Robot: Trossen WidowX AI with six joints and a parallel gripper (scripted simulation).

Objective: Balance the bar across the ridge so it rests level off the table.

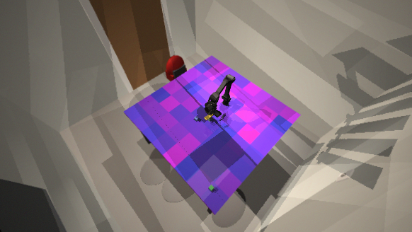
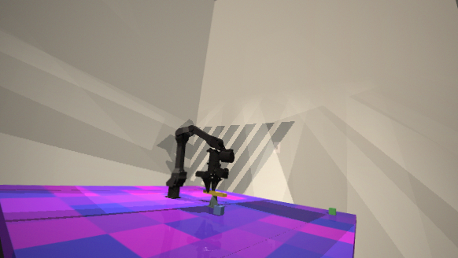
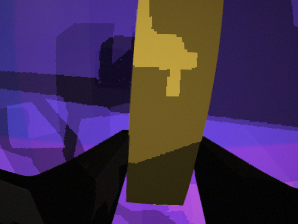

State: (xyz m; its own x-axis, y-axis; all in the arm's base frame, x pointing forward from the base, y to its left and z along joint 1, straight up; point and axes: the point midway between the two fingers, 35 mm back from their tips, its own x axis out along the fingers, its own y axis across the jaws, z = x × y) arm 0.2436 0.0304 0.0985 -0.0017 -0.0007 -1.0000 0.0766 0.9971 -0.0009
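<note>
My gripper tip is now 3 cm short of the yellow bar. From my gripper tip the other things lie so: green cube: 50 cm ahead, 47 cm to the left, 5 cm below; light blue cube: 13 cm ahead, 9 cm to the right, 5 cm below.
</note>
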